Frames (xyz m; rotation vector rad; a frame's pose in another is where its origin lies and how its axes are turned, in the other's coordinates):
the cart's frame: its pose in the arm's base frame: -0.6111 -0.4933 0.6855 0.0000 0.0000 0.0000
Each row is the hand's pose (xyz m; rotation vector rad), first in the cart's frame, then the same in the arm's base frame.
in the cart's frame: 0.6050 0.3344 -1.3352 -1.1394 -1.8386 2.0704
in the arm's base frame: -0.0061 -0.1589 -0.6497 -1.1394 -1.8386 2.0704
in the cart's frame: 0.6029 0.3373 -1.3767 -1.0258 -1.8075 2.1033
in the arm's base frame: -0.0082 -0.1560 -0.6912 -1.0258 -1.8075 2.1033
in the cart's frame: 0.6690 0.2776 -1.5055 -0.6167 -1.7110 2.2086
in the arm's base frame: 0.0579 -0.2157 -0.8200 -0.6167 -1.7110 2.2086
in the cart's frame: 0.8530 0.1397 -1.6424 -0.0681 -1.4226 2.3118
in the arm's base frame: 0.2419 -0.3536 -0.9569 -0.0681 -1.4226 2.3118
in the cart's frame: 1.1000 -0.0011 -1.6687 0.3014 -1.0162 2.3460
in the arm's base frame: 0.4889 -0.4944 -0.9832 0.3014 -1.0162 2.3460
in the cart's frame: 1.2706 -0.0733 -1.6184 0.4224 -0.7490 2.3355
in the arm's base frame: 0.6595 -0.5666 -0.9329 0.4224 -0.7490 2.3355
